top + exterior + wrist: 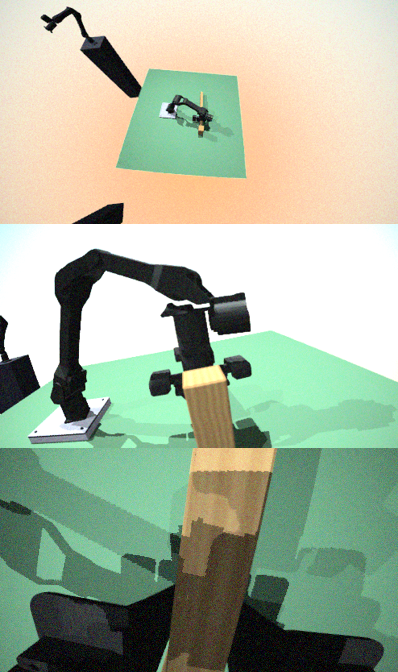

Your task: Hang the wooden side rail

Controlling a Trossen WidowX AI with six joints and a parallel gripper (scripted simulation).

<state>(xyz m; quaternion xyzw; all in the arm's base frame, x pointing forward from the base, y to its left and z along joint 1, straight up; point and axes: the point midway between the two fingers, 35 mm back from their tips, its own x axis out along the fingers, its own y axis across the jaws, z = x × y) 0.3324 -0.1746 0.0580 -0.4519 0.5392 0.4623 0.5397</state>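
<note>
My gripper tip is 2 cm past the wooden headboard post, 11 cm to the left of it and 4 cm below it.
</note>
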